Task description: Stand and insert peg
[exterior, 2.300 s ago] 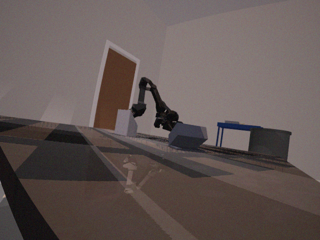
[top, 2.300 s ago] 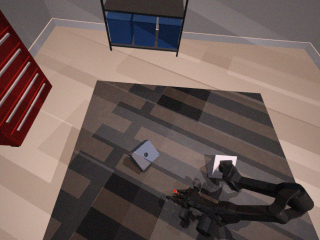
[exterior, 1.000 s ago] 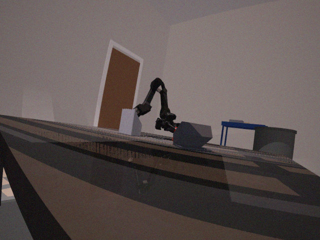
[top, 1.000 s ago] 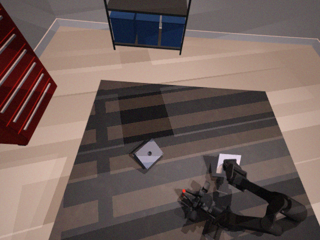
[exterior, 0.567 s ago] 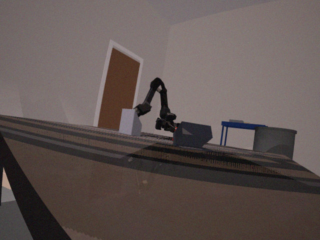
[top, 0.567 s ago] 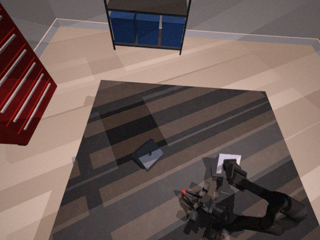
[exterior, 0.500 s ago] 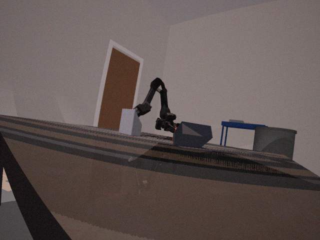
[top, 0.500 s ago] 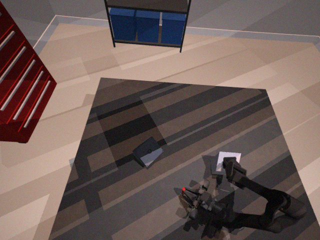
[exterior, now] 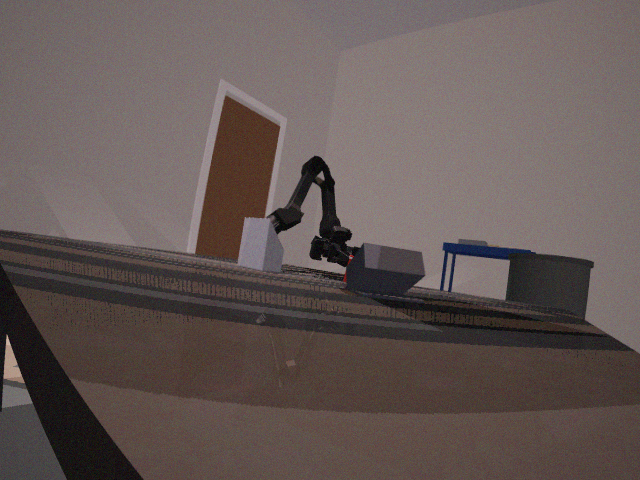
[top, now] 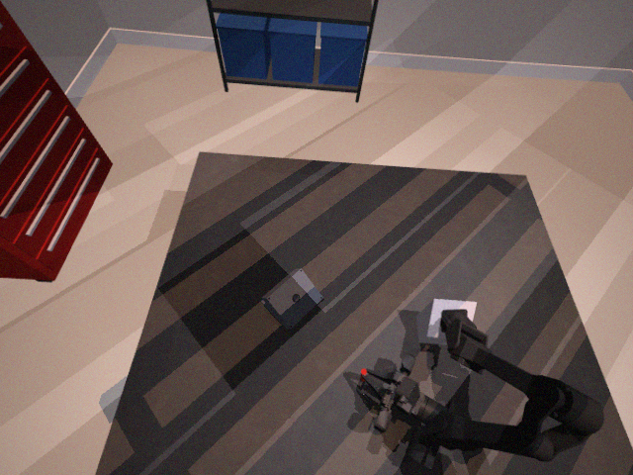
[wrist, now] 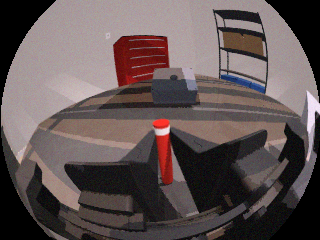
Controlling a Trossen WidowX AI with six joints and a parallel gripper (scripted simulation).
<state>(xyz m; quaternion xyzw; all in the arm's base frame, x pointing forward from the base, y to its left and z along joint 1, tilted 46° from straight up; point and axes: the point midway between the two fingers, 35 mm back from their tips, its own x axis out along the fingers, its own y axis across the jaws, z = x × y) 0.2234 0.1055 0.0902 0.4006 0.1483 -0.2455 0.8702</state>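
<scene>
Now: the red peg 1 cm below my gripper tip. From my gripper tip the other things lie so: sloped grey panel: 18 cm ahead, 21 cm to the right, 2 cm below.
</scene>
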